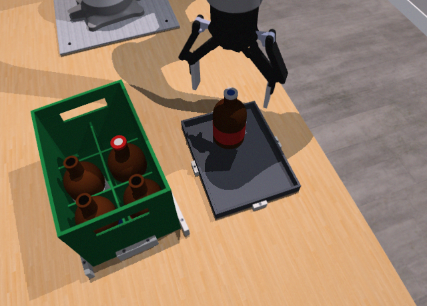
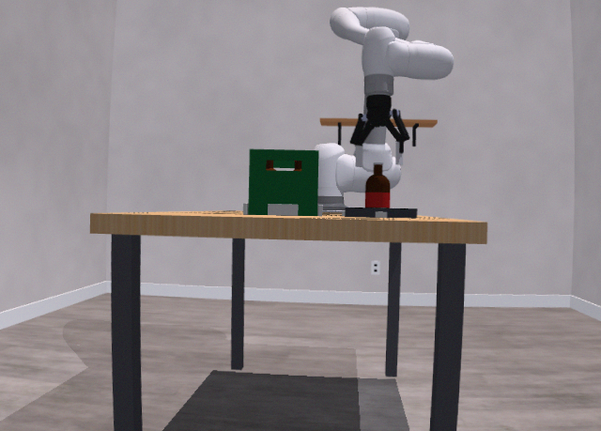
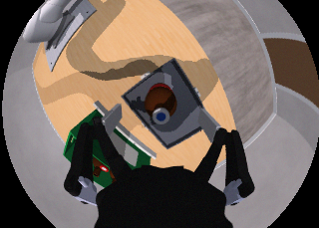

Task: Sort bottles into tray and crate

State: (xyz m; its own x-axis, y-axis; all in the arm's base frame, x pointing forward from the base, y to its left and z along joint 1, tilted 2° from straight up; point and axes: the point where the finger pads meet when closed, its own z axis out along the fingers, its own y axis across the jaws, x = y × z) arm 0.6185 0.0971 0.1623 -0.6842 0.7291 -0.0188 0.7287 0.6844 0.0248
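Right now my hand is 1 cm short of the green crate, 28 cm to the left of it and 8 cm above it. Round my hand: dark tray (6 cm ahead, 1 cm to the right, 15 cm below).
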